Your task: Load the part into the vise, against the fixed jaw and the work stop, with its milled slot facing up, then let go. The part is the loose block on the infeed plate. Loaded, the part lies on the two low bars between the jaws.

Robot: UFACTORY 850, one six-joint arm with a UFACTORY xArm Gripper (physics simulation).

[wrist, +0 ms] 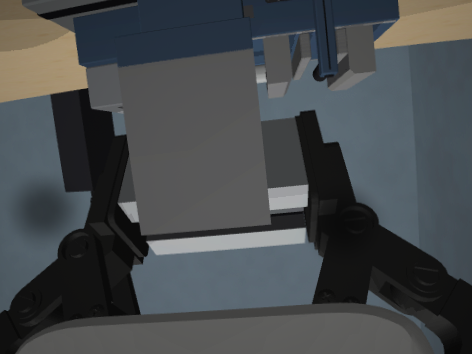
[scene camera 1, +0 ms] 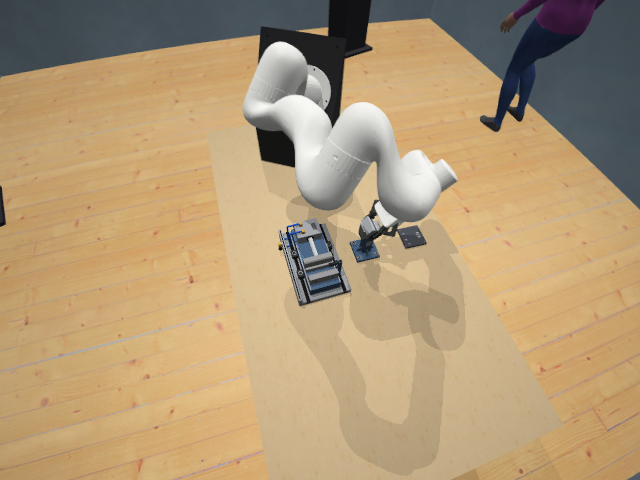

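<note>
The part [scene camera 1: 369, 225] [wrist: 286, 150] is a grey block above the blue infeed plate [scene camera 1: 361, 256]. In the wrist view a dark groove runs between two light strips on it, and a grey upright face hides its middle; whether this groove is the milled slot I cannot tell. My gripper [scene camera 1: 368, 227] [wrist: 219, 147] is shut on the part, with one black finger against each side. The vise [scene camera 1: 314, 258] stands to the left of the infeed plate, with grey jaws across its blue body. The work stop [scene camera 1: 339, 266] [wrist: 326, 45] is a slim blue post at the vise's side.
A dark marked plate [scene camera 1: 412, 236] lies to the right of the infeed plate, close to the gripper. Blue lines with brass-coloured fittings [scene camera 1: 289, 235] stand at the vise's rear left. The black robot mount [scene camera 1: 273, 147] stands behind. A person [scene camera 1: 527, 67] stands at the far right.
</note>
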